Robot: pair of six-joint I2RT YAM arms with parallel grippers.
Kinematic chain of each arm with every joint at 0, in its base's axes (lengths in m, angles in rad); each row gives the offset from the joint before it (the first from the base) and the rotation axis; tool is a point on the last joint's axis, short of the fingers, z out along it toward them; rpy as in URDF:
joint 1: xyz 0 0 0.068 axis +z
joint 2: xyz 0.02 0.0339 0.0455 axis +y
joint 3: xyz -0.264 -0.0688 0 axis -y
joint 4: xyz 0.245 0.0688 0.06 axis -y
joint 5: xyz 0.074 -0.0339 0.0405 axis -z
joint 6: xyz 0.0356 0 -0.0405 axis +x
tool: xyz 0 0 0 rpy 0 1.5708 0
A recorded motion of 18 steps. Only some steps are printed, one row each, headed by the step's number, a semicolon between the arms.
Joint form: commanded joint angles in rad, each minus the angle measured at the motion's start. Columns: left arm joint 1, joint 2, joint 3, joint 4, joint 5, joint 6; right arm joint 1, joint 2, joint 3, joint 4, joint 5, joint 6.
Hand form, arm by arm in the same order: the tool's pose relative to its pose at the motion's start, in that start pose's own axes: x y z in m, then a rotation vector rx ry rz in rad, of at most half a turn. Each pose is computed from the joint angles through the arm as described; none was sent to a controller.
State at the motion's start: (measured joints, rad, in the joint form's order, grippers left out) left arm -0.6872 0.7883 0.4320 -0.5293 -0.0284 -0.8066; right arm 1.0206 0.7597 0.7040 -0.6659 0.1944 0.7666
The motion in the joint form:
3: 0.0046 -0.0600 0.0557 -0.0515 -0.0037 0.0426; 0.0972 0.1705 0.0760 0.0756 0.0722 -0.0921
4: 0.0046 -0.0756 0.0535 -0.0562 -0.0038 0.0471; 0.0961 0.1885 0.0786 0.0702 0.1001 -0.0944
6: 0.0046 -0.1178 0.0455 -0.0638 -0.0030 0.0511; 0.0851 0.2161 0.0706 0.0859 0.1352 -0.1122
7: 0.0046 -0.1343 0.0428 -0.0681 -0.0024 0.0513; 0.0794 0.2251 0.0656 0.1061 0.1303 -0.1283
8: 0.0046 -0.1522 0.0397 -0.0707 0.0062 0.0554; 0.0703 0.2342 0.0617 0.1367 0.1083 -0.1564
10: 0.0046 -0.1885 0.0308 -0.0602 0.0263 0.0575; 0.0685 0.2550 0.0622 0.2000 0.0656 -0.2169
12: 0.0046 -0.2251 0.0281 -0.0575 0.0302 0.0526; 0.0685 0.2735 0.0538 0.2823 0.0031 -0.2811
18: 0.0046 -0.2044 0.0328 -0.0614 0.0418 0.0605; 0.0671 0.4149 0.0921 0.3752 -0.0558 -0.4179
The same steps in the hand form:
3: -0.0086 -0.0070 -0.0197 0.0405 -0.0501 0.0372; -0.0053 0.0335 0.0194 0.0022 0.0028 -0.1596
4: -0.0080 -0.0063 -0.0217 0.0465 -0.0564 0.0414; -0.0053 0.0331 0.0230 0.0370 -0.0021 -0.1670
6: -0.0061 -0.0042 -0.0266 0.0656 -0.0748 0.0447; -0.0053 0.0312 0.0311 0.0831 -0.0154 -0.1837
7: -0.0054 -0.0034 -0.0286 0.0727 -0.0812 0.0446; -0.0057 0.0313 0.0344 0.0795 -0.0178 -0.1942
8: -0.0044 -0.0027 -0.0306 0.0872 -0.0840 0.0489; -0.0071 0.0324 0.0376 0.0582 -0.0180 -0.2111
10: -0.0031 -0.0023 -0.0344 0.1280 -0.0971 0.0516; -0.0096 0.0385 0.0425 0.0006 -0.0222 -0.2592
12: -0.0026 -0.0018 -0.0395 0.1567 -0.1202 0.0466; -0.0108 0.0450 0.0479 -0.0816 -0.0276 -0.3115
18: -0.0029 -0.0028 -0.0373 0.1506 -0.0985 0.0557; -0.0132 0.0604 0.0762 -0.1232 0.0069 -0.4511

